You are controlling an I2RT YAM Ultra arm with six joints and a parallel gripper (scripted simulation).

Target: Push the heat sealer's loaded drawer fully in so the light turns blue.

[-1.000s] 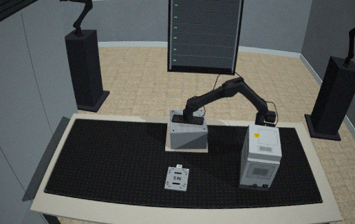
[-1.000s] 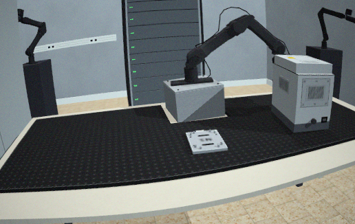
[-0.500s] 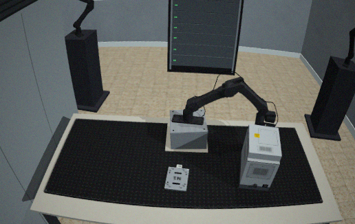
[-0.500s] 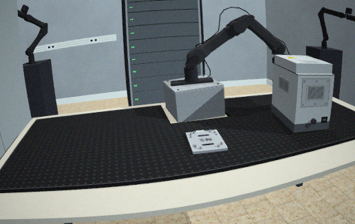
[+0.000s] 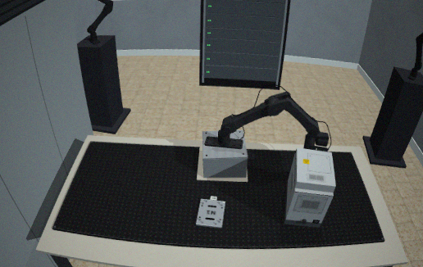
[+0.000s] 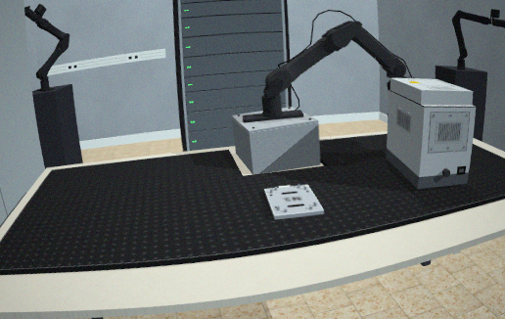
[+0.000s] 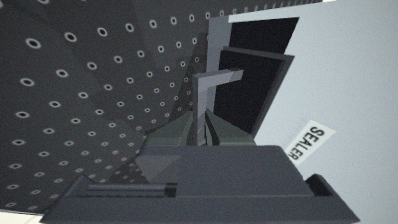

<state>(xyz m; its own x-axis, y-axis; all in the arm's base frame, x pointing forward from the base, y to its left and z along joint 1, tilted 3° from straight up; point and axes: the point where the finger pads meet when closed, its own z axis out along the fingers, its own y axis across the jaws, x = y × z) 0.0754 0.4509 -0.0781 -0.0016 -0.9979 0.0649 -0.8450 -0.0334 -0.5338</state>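
Right now my hand is 11 cm short of the dark drawer and 1 cm above it.
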